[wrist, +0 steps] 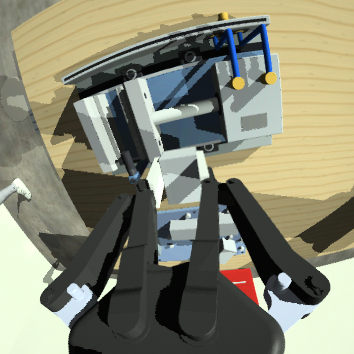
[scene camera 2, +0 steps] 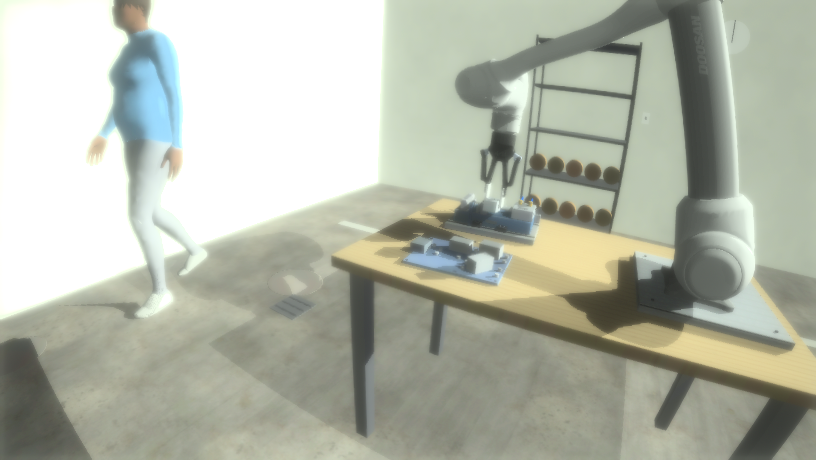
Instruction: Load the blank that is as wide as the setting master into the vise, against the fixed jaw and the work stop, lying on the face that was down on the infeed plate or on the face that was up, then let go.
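Frame: origin at the arm's base, x ahead, y left, z up, level; centimetres.
Seen in the pictures: gripper, fingertip midpoint: (wrist: 179, 163) (scene camera 2: 493, 205).
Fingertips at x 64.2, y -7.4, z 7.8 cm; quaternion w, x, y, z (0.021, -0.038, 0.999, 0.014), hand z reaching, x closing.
Note:
A point is followed by its place in that frame.
My gripper (scene camera 2: 495, 196) {x 64.2, y -7.4, z 7.8 cm} (wrist: 179, 163) {x 64.2, y -7.4, z 7.8 cm} is shut on a light grey blank (scene camera 2: 490, 206) {x 63.5, y -3.0, z 8.4 cm} (wrist: 181, 175) {x 63.9, y -6.9, z 9.9 cm}, held by two opposite sides. In the wrist view the blank overlaps the vise's lower edge, beside the near end of the moving jaw (wrist: 143, 117); its exact height above the vise is unclear. The fixed jaw (wrist: 95, 135) {x 74.5, y -12.1, z 7.5 cm} stands at the left, with a dark gap between the jaws. A dark rod with a blue tip (wrist: 133, 177) {x 70.6, y -5.8, z 7.7 cm}, which looks like the work stop, is at the gap's near end. The blue infeed plate (scene camera 2: 431, 264) {x 67.5, y 25.9, z -1.3 cm} (wrist: 166, 254) {x 71.5, y 24.6, z -1.3 cm} bears several grey blocks; which is the setting master is unclear.
The vise's grey housing (scene camera 2: 522, 212) {x 54.8, y -10.2, z 6.7 cm} (wrist: 250, 107) {x 55.7, y -13.7, z 7.5 cm} carries blue tubes with yellow ends. A raised rail (wrist: 165, 46) {x 65.1, y -22.1, z 1.1 cm} runs along the vise's far side. A person (scene camera 2: 145, 91) is at the left, off the wooden table (scene camera 2: 571, 254) {x 36.5, y -7.5, z -2.1 cm}. A rack (scene camera 2: 627, 137) stands behind. A red object (wrist: 242, 284) shows below the plate.

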